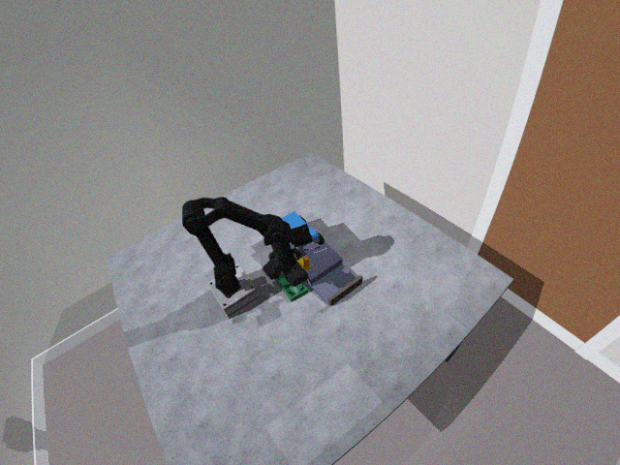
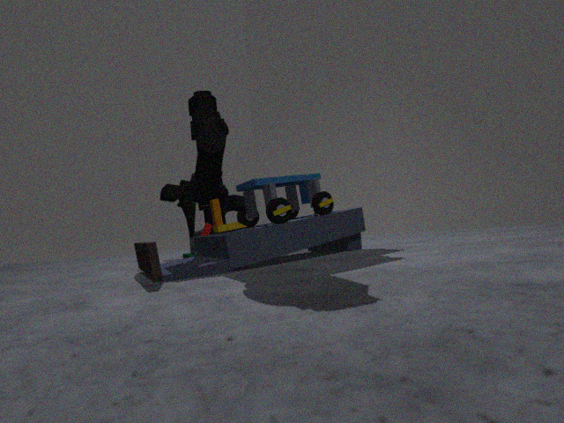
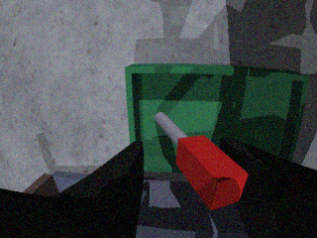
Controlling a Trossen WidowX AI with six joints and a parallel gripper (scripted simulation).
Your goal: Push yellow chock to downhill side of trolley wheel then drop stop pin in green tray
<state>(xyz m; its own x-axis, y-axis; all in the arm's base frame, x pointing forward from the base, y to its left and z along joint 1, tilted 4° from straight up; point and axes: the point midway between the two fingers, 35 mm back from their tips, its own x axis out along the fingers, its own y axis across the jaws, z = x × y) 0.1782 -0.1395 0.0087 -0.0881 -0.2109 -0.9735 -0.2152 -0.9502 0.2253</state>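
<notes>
Right now my gripper tip is right at the red-headed stop pin. Also, from my gripper tip: green tray 10 mm ahead, 20 mm to the left, 60 mm below; ramp 150 mm ahead, 100 mm to the left; yellow chock 80 mm ahead, 20 mm to the left, 30 mm above.
</notes>
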